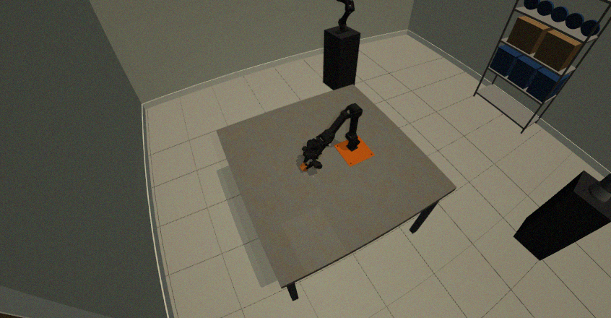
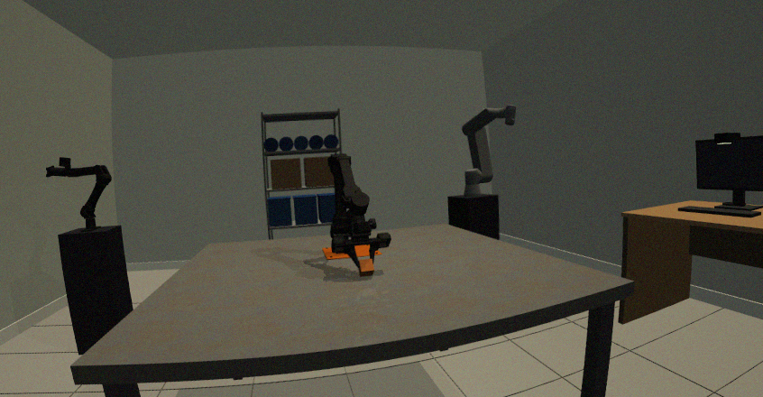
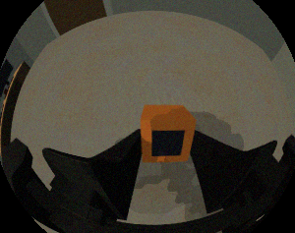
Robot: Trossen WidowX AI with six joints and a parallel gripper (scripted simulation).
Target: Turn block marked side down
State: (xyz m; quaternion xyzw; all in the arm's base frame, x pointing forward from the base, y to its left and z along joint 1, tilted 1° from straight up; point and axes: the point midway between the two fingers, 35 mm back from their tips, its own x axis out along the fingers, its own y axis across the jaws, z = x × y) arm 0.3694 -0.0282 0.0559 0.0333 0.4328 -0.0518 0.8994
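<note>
My gripper tip is right at the orange block.
</note>
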